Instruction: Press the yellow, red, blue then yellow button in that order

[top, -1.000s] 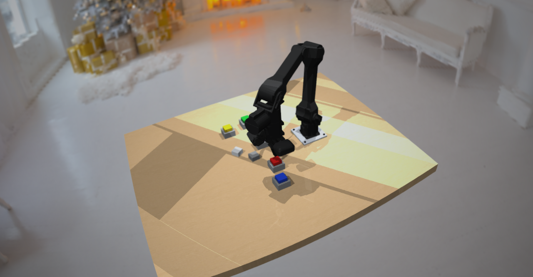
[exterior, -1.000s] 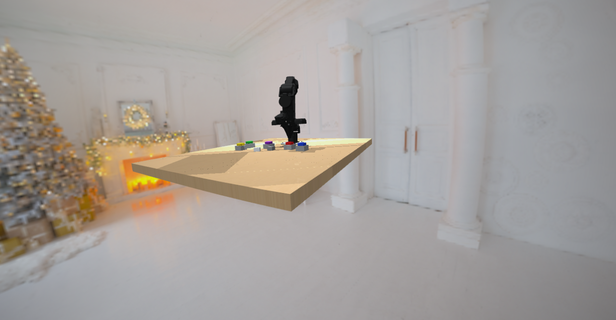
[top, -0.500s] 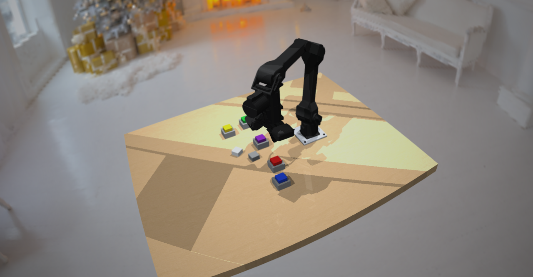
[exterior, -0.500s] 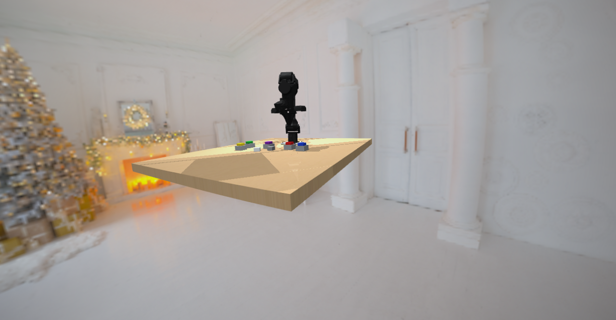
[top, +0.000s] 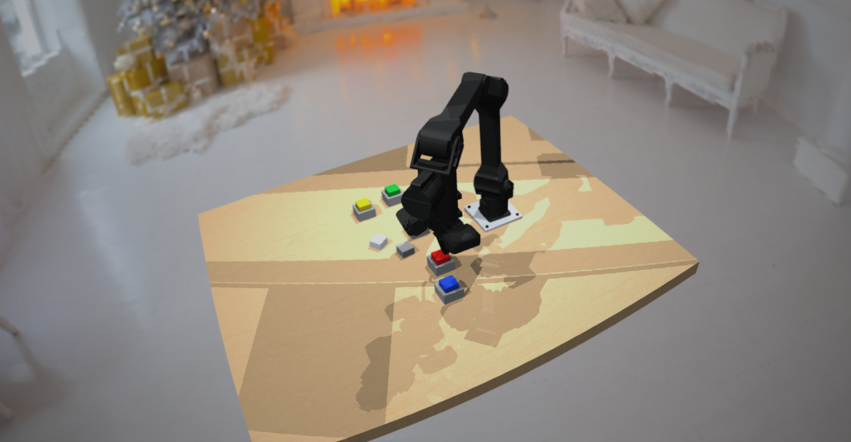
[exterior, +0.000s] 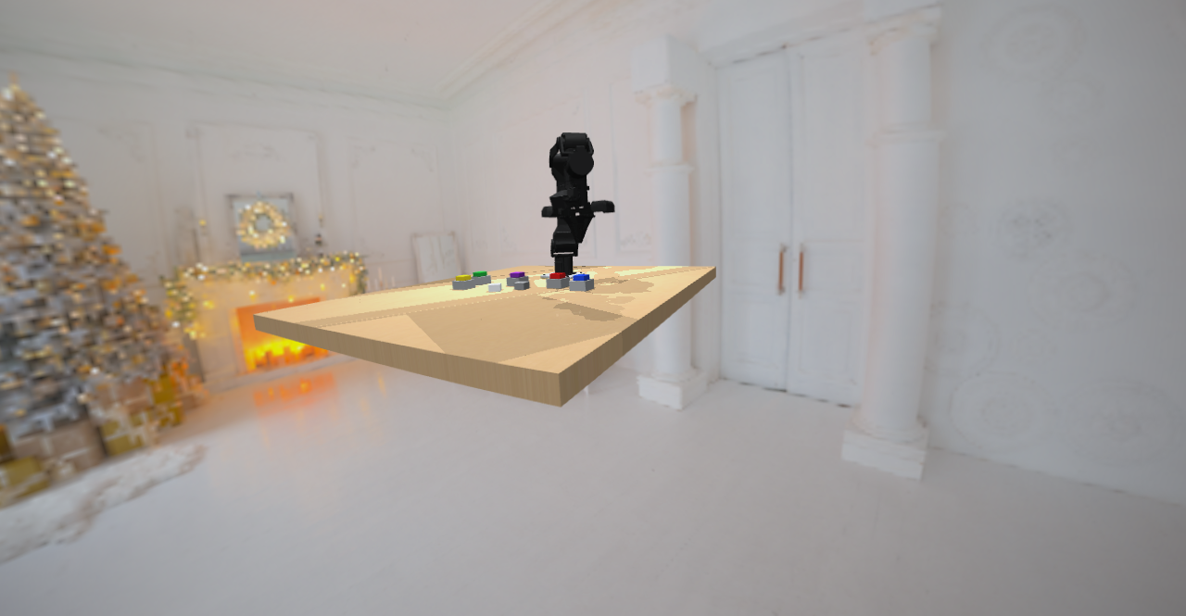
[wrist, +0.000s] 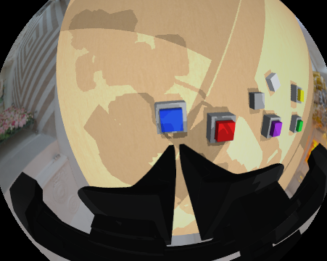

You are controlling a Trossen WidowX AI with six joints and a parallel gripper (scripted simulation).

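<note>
My gripper tip is now 90 mm above the blue button. Round my gripper tip: grey block (30 mm ahead, 180 mm to the right, 110 mm below); red button (20 mm behind, 90 mm to the right, 90 mm below); purple button (20 mm behind, 240 mm to the right, 90 mm below).
</note>
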